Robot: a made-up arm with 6 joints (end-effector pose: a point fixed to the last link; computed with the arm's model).
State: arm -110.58 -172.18 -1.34 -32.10 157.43 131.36
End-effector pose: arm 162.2 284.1 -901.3 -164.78 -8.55 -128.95
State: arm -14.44 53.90 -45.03 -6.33 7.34 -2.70
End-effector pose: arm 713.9 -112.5 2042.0 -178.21 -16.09 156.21
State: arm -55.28 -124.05 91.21 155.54 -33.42 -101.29
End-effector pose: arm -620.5 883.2 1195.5 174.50 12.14 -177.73
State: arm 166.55 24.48 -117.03 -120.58 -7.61 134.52
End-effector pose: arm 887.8 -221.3 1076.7 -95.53 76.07 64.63
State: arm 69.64 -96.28 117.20 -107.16 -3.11 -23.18
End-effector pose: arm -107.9 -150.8 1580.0 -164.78 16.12 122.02
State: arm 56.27 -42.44 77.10 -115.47 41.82 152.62
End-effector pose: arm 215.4 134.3 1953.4 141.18 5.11 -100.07
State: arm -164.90 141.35 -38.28 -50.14 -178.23 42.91
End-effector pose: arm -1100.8 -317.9 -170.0 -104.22 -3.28 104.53
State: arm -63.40 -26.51 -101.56 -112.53 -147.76 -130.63
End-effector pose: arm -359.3 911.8 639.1 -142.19 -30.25 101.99
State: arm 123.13 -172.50 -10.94 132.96 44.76 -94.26
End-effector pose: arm -88.4 0.0 -1199.9 46.90 -5.63 83.03
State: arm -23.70 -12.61 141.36 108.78 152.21 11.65
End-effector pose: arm 627.6 -73.4 642.2 133.41 12.55 41.40
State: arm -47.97 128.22 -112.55 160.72 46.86 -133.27
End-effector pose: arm 480.9 -438.7 1269.3 -152.17 17.29 165.93
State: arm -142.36 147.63 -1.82 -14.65 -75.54 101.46
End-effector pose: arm -693.3 -669.4 -790.4 108.68 2.68 143.53
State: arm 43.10 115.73 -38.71 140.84 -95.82 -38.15
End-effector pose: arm 1132.3 982.3 380.5 36.57 -15.35 -110.51
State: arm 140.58 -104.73 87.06 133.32 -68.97 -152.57
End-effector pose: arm 759.6 -489.9 1424.6 133.19 -38.41 -33.24
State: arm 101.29 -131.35 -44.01 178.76 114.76 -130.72
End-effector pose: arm 100.8 -375.7 -815.7 115.76 -37.68 -3.95
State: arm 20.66 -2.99 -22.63 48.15 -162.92 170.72
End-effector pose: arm -399.3 -78.9 1915.9 18.66 -2.36 -105.15
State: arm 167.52 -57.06 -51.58 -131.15 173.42 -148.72
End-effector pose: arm 1322.4 -243.1 637.1 -132.43 -68.61 -67.18
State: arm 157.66 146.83 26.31 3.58 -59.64 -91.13
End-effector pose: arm -527.5 145.8 -1008.8 -66.49 0.61 -115.44
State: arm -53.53 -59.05 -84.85 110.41 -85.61 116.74
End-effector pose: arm -728.6 886.4 78.1 98.29 -7.10 106.20
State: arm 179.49 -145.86 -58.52 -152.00 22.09 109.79
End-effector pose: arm -130.0 23.7 -969.5 -39.10 -24.37 -131.89
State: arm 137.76 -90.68 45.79 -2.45 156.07 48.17
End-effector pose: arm 855.7 -810.4 1251.3 63.16 -36.80 63.56
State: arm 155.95 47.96 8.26 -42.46 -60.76 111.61
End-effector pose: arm -1250.2 424.0 1600.2 177.58 -36.16 65.38
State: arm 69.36 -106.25 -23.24 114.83 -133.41 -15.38
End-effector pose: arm -420.9 -1206.6 -136.5 -132.31 -2.58 98.73
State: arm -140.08 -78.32 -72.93 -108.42 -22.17 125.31
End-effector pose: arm 989.7 730.0 -293.3 9.11 40.16 -159.17
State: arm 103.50 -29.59 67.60 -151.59 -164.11 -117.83
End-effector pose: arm -28.2 236.2 1753.1 -8.36 23.68 65.47
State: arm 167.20 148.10 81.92 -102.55 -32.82 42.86
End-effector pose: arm 566.7 -237.1 -700.3 62.94 8.68 -143.53
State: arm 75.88 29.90 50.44 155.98 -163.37 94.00
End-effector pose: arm 282.3 1141.2 1199.1 61.93 27.20 159.55
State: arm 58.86 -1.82 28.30 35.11 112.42 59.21
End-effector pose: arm 174.5 556.1 1954.4 46.80 -7.59 22.30
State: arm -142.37 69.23 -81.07 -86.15 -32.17 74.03
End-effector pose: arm -186.3 -292.5 1858.0 -150.96 20.08 27.34
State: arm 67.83 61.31 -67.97 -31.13 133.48 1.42
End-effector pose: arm 272.9 537.2 1752.4 7.41 -51.93 30.15
